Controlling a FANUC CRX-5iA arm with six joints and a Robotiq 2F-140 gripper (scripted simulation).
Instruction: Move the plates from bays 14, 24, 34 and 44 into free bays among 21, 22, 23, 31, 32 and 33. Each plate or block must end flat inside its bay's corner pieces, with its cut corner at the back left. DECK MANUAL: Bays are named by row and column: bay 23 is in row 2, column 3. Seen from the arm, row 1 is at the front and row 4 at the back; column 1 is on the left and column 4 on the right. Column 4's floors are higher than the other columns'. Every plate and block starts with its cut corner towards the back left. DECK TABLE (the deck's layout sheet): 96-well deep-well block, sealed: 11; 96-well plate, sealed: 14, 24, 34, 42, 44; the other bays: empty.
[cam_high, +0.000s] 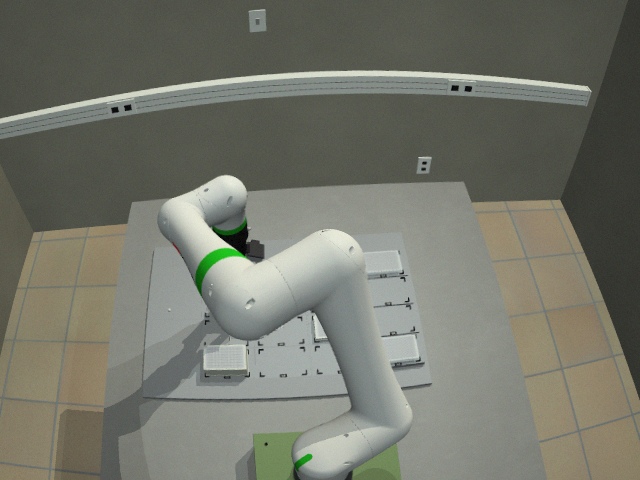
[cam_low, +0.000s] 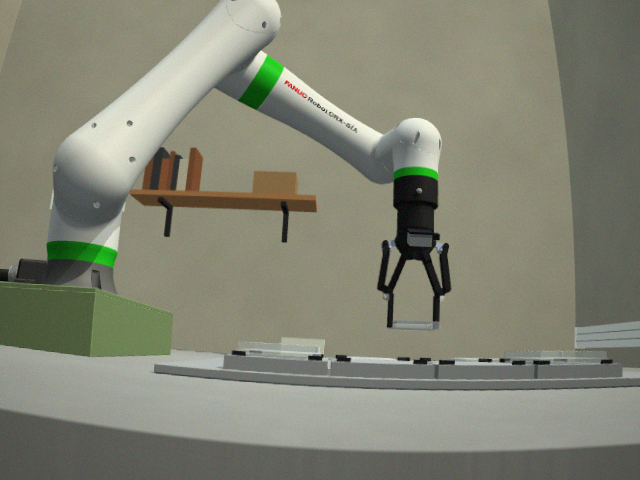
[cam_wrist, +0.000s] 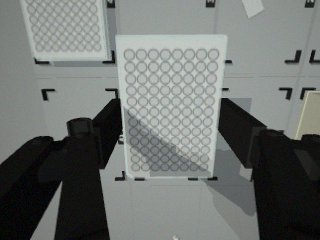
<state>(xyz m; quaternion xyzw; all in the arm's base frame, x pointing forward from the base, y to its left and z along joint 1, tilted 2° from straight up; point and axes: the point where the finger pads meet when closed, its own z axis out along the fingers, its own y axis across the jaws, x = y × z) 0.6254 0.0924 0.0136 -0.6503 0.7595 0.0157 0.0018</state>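
The thin white stick is 10 cm behind my hand, 6 cm to the left of it and 9 cm below it. The rest, counted from my hand: sealed deep-well block (20 cm behind, 9 cm to the left, 8 cm below); white scrap (11 cm behind, 8 cm to the right, 10 cm below); sealed 96-well plate (2 cm below).
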